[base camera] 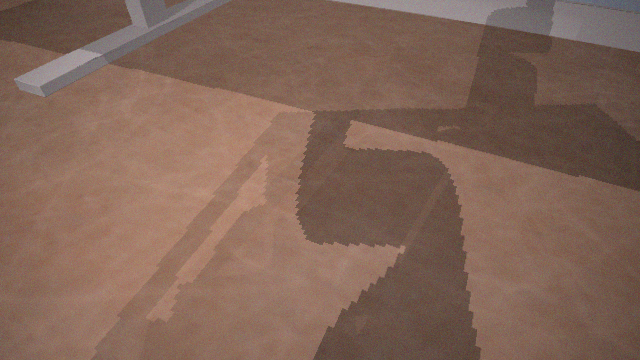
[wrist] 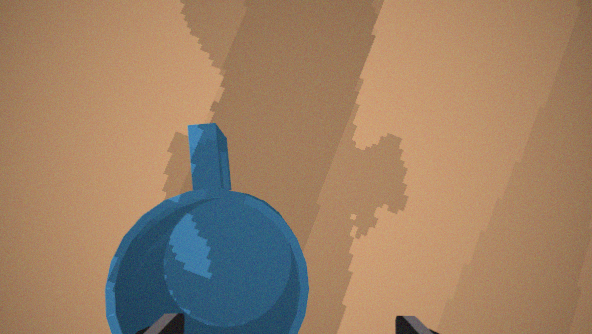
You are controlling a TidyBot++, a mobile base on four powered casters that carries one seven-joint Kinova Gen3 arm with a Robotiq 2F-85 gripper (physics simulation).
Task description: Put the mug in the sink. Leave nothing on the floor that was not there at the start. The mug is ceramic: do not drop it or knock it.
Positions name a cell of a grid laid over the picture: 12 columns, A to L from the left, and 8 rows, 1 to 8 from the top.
In view: a blue mug (wrist: E7) and a tan table (wrist: I4).
The base camera view misses the blue mug: it is out of frame.
